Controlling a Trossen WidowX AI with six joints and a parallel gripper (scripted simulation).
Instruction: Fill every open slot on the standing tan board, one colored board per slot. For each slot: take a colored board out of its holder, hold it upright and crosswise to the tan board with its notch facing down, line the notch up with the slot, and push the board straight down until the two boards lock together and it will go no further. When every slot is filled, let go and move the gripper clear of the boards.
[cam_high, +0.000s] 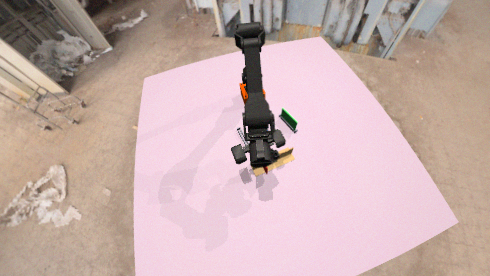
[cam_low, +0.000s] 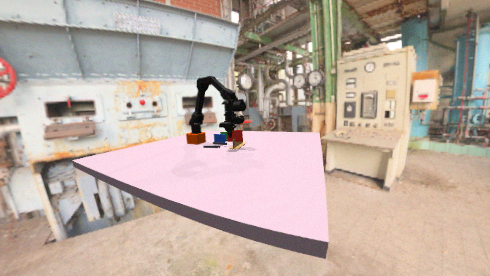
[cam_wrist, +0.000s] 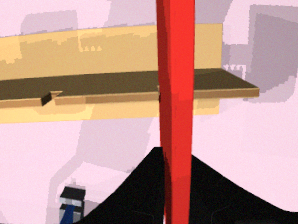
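The red board lies 30 mm ahead of my gripper tip. The rest, counted from my gripper tip: blue board (120 mm behind, 80 mm to the left, 40 mm below); tan board (50 mm to the left, 30 mm below, 20 mm ahead); green board (190 mm to the left, 120 mm behind, 40 mm below).
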